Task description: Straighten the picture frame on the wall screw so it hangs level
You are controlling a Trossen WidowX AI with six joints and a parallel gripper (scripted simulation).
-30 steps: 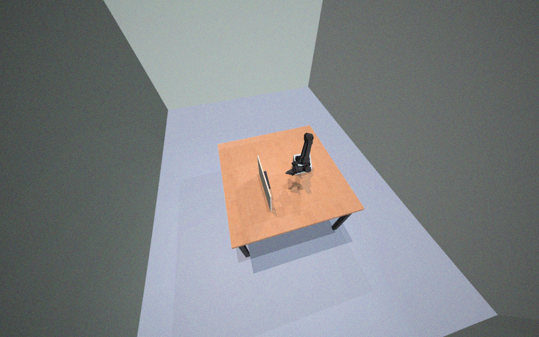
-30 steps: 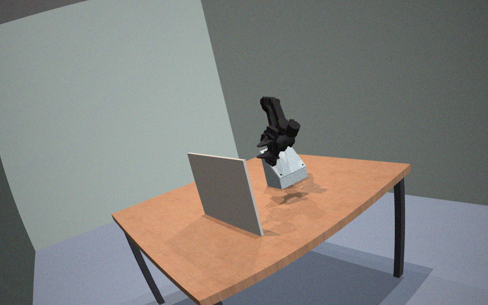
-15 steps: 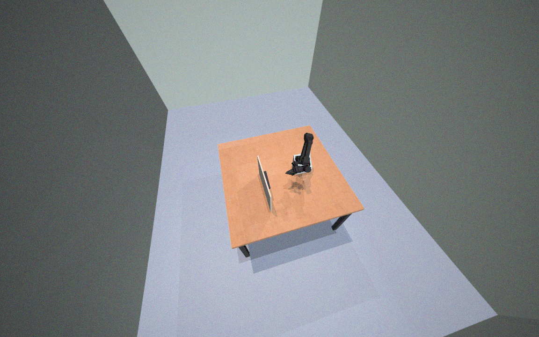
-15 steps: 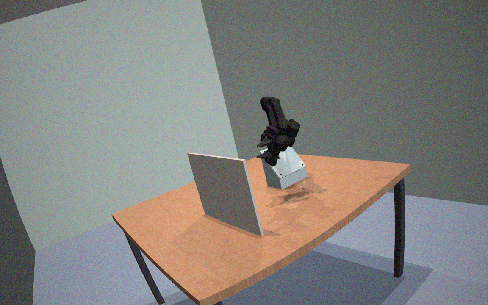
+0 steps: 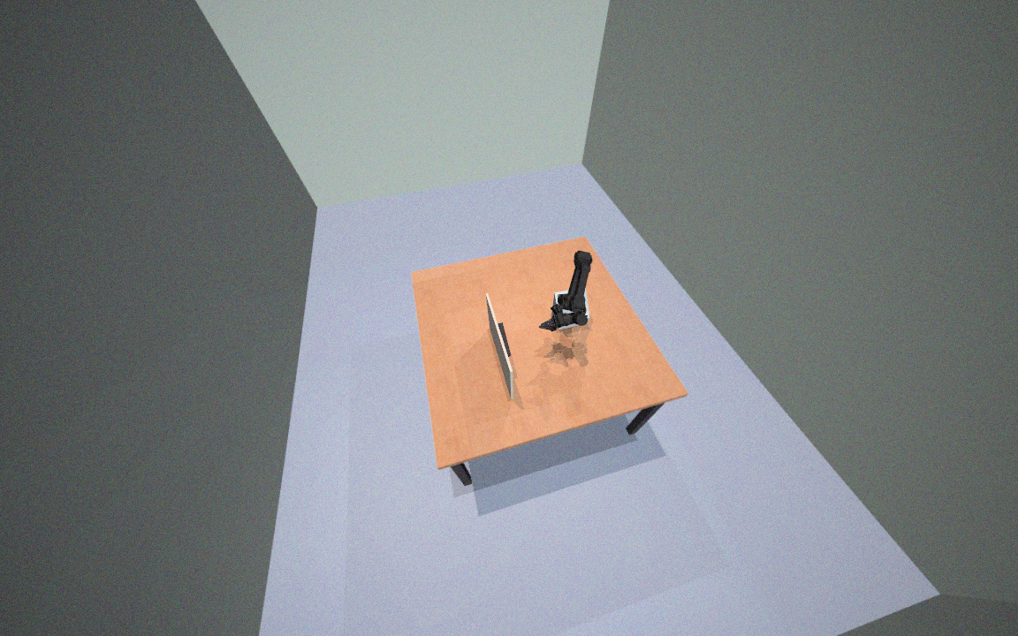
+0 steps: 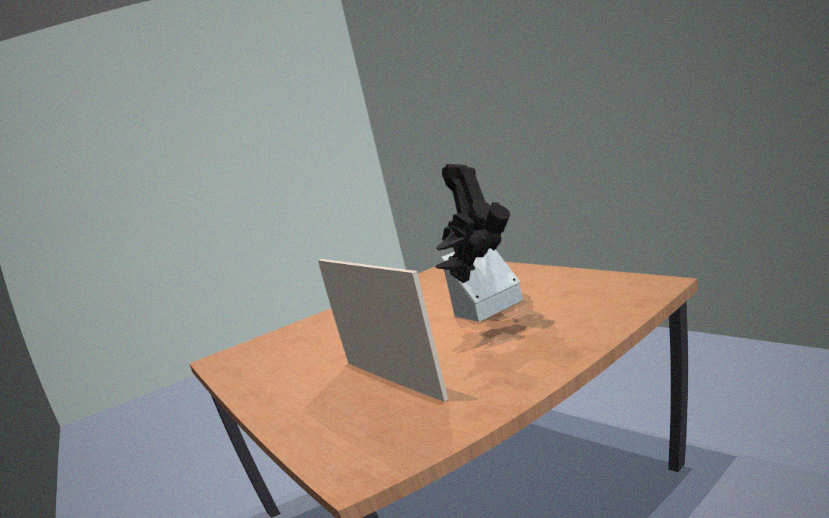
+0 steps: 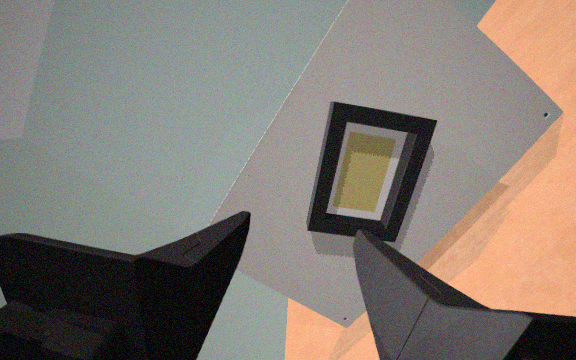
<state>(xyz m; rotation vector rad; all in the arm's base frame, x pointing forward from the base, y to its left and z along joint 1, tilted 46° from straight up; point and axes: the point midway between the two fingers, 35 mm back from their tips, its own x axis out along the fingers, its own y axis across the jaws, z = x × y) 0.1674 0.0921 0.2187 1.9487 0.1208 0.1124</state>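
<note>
Now: the picture frame 200 mm ahead of my gripper tip and 90 mm below it. The rest, counted from my gripper tip: wall panel: 210 mm ahead, 100 mm below, 20 mm to the left.
</note>
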